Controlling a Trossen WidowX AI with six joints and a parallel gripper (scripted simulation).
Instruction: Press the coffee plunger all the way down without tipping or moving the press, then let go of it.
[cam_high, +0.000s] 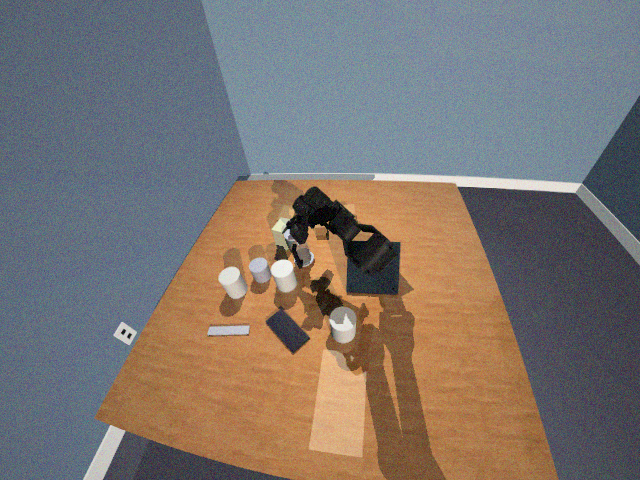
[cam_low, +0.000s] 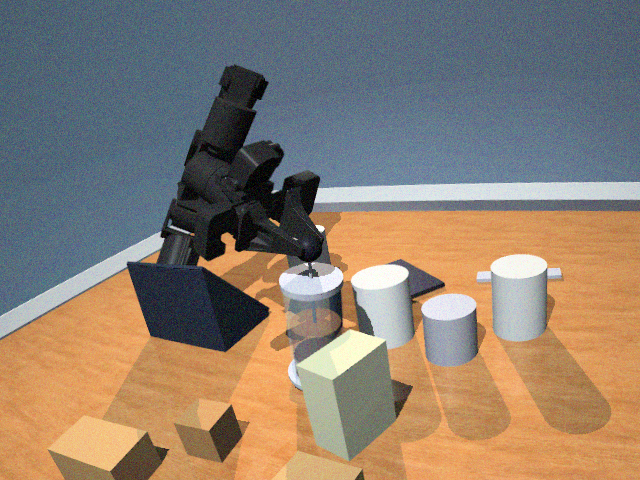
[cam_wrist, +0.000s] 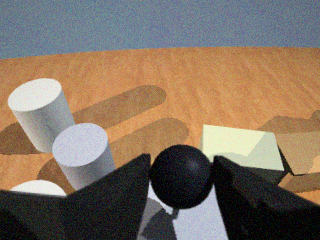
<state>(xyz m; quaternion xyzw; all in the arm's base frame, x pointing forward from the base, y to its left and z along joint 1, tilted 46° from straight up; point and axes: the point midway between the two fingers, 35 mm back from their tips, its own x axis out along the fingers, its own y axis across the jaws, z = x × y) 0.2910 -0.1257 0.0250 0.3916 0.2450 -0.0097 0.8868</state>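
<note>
My gripper tip is 90 mm above the coffee press, 20 mm to the right of it and 20 mm past it. Round my gripper tip: pale yellow box 130 mm below, 80 mm to the right, 60 mm ahead.
</note>
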